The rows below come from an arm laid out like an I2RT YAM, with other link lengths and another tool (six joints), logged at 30 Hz.
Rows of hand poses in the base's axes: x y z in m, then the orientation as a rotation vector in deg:
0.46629 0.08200 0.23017 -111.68 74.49 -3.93
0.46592 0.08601 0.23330 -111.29 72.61 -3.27
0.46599 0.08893 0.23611 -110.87 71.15 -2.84
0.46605 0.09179 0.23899 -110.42 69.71 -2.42
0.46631 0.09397 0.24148 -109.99 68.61 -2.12
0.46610 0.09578 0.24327 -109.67 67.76 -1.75
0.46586 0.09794 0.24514 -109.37 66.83 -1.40
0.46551 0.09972 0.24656 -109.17 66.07 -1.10
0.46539 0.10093 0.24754 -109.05 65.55 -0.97
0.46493 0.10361 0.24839 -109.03 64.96 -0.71
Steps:
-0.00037 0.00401 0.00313 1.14 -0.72 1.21
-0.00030 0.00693 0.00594 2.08 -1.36 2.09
-0.00024 0.00979 0.00882 3.02 -2.00 2.95
0.00002 0.01197 0.01131 3.80 -2.53 3.57
-0.00019 0.01378 0.01310 4.45 -2.85 4.10
-0.00043 0.01594 0.01497 5.10 -3.22 4.69
-0.00078 0.01772 0.01639 5.59 -3.49 5.19
-0.00090 0.01893 0.01737 5.88 -3.72 5.52
-0.00136 0.02161 0.01822 6.17 -3.87 5.97

